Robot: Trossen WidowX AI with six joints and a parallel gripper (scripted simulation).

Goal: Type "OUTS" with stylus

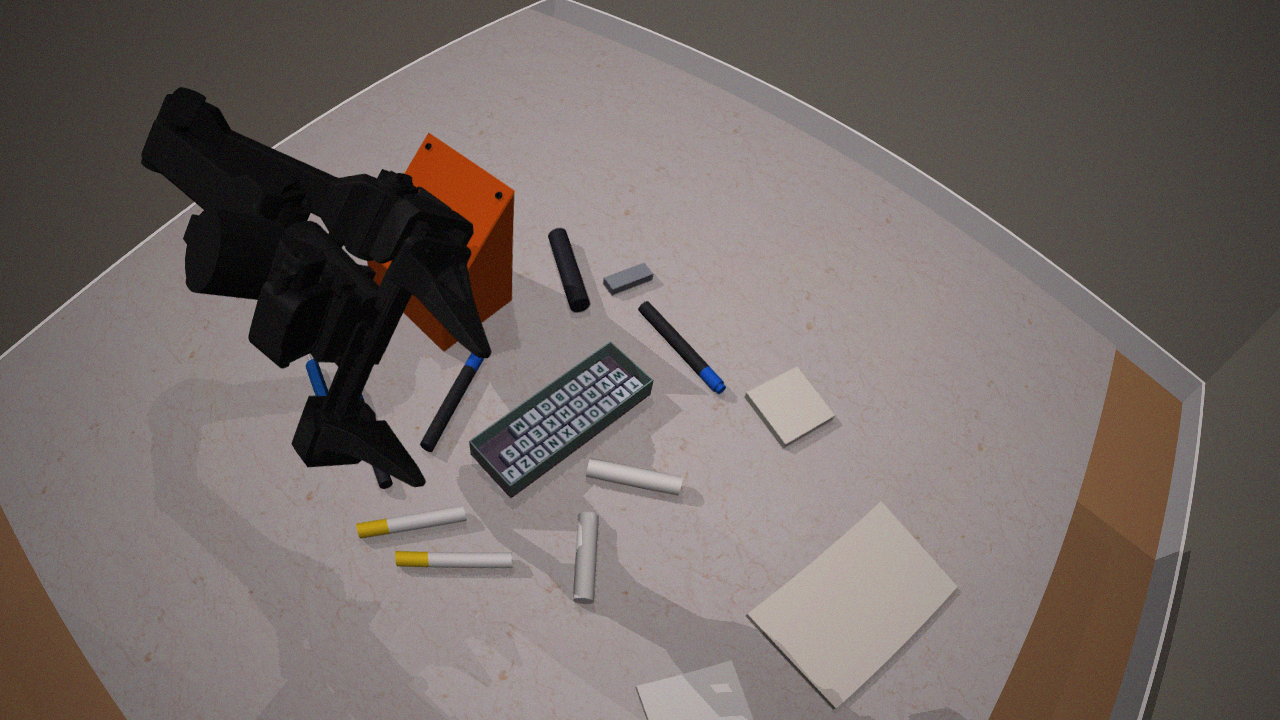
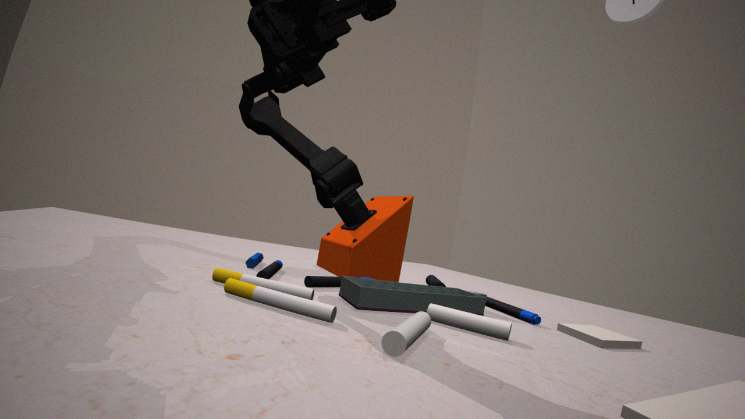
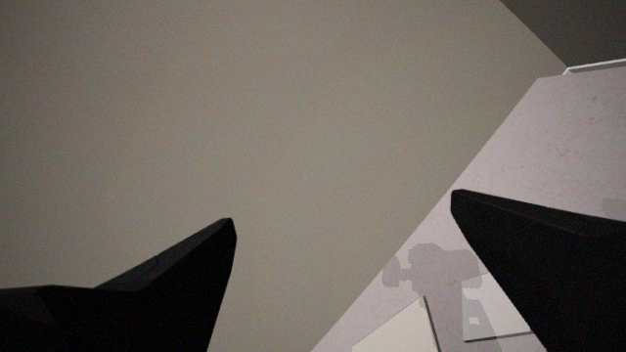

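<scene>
My gripper tip is 340 mm past the blue stylus, 40 mm to the right of it and 340 mm above it. Round my gripper tip: black cylinder: 230 mm behind, 370 mm to the left, 330 mm below; pad: 80 mm ahead, 400 mm to the left, 340 mm below; grey block: 170 mm behind, 410 mm to the left, 340 mm below.
</scene>
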